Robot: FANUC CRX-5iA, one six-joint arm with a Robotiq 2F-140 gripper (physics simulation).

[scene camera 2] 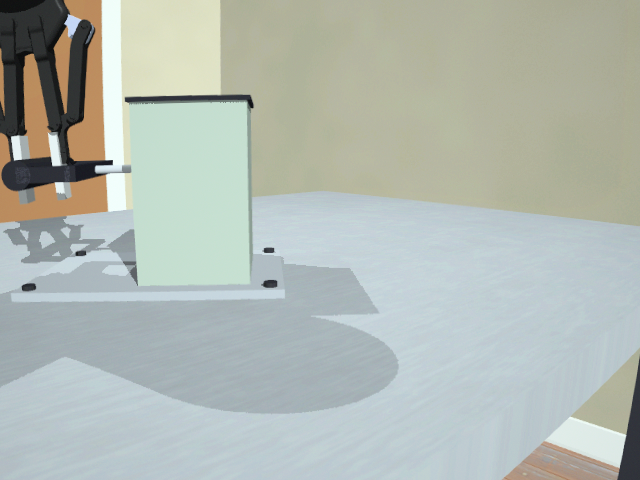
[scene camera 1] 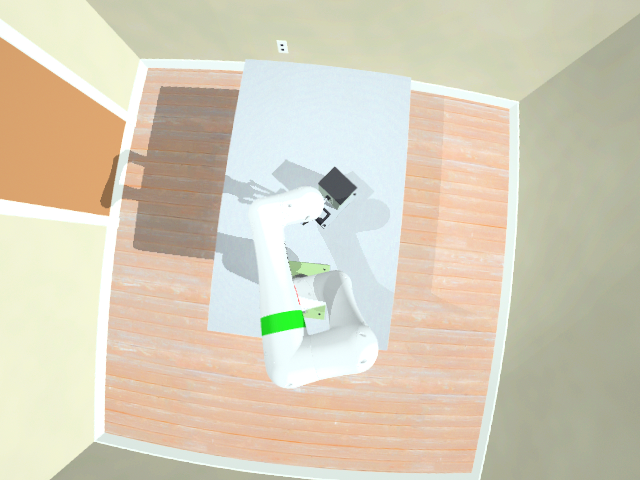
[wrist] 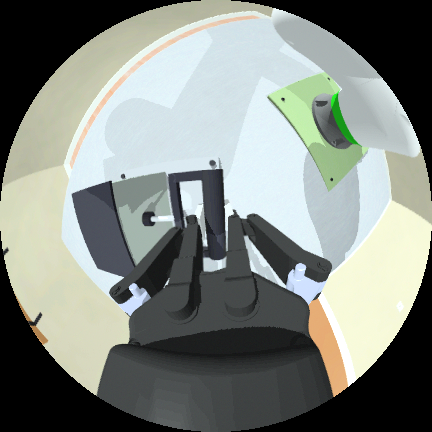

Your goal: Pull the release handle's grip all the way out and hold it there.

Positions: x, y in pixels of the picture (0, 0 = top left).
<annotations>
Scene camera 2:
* my gripper: 46, 200
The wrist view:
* my gripper: 214, 209
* release handle grip: 211, 179
</annotations>
